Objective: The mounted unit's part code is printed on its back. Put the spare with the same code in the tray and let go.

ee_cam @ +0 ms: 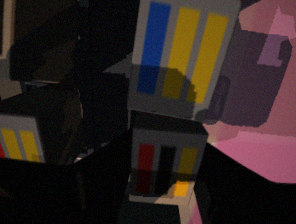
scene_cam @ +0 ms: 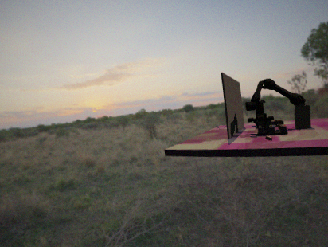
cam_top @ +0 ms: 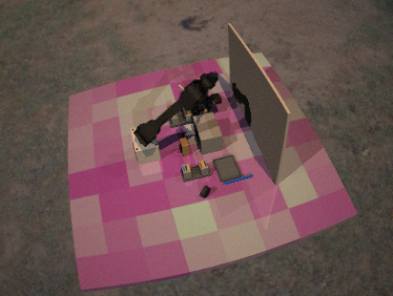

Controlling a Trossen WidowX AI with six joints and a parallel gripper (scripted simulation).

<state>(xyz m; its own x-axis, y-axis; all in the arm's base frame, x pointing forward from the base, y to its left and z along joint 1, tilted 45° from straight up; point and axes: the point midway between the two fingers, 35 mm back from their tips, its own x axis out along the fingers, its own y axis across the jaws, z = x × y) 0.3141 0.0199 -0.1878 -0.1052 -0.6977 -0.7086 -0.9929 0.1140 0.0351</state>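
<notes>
Now: the grey tray 10 mm behind my gripper tip, 360 mm to the right of it and 10 mm below it. Round my gripper tip: beige mounted unit 30 mm behind, 150 mm to the right, 30 mm above; then upright panel 200 mm ahead, 180 mm to the right, 210 mm above; then orange block 160 mm behind, 190 mm to the right, 20 mm above.
</notes>
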